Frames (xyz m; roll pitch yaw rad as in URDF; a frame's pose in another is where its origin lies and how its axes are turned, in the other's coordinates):
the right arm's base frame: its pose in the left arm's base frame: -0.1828 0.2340 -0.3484 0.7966 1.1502 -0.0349
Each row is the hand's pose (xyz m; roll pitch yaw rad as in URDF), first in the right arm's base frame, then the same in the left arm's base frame.
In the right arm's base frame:
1: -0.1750 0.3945 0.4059 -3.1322 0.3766 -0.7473
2: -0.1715 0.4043 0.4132 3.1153 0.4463 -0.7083
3: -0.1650 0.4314 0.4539 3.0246 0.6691 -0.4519
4: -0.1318 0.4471 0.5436 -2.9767 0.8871 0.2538
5: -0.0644 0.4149 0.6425 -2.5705 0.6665 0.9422
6: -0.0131 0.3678 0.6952 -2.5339 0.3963 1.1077
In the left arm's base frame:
1: 0.2615 0.2041 0.0424 1.4486 1.1485 -2.7247
2: 0.2740 0.2053 0.0441 1.2236 1.1678 -2.9143
3: 0.3200 0.1935 0.0577 0.2401 1.1712 2.5547
4: 0.3991 0.1376 0.0576 -0.6870 0.8229 1.7456
5: 0.4654 0.0420 0.0149 -1.0420 0.4255 1.3043
6: 0.4868 -0.0294 -0.0306 -1.1780 0.2480 1.0408

